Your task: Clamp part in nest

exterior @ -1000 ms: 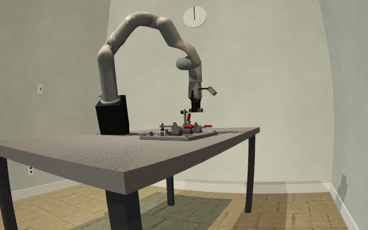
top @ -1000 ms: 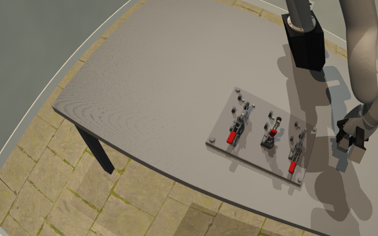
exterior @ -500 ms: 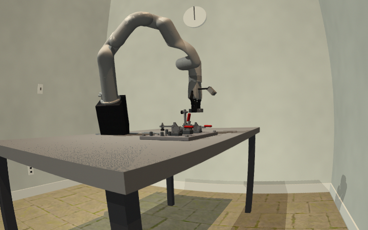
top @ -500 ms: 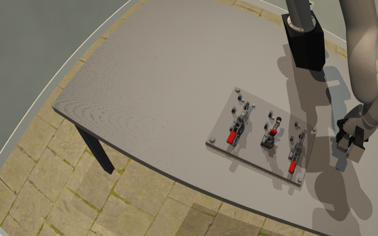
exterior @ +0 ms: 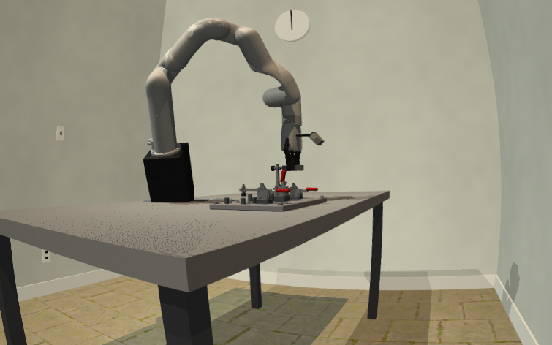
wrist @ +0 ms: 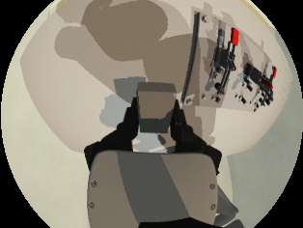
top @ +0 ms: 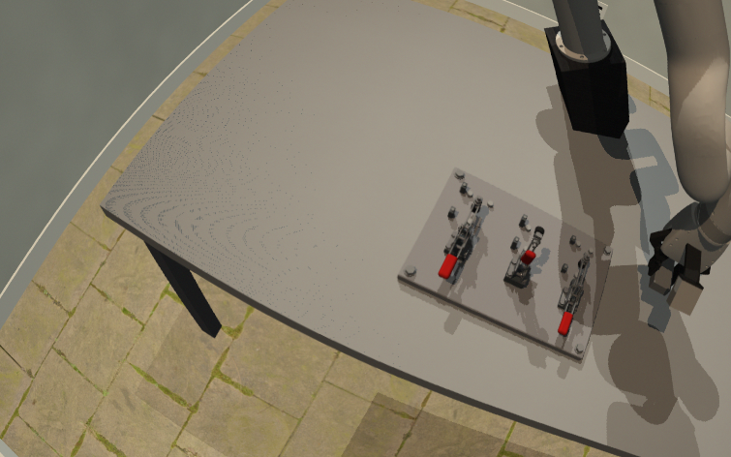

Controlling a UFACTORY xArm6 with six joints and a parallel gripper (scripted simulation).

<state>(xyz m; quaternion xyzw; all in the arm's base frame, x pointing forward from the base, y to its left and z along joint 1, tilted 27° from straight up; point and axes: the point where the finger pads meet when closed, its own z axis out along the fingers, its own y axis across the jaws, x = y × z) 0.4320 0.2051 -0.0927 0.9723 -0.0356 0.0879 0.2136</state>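
The fixture plate is 25 cm to the right of my hand, 12 cm below it and 1 cm ahead of it. From my hand the other things lie so: toggle clamp: 37 cm to the right, 8 cm below, 3 cm ahead; grey part: 1 cm below.
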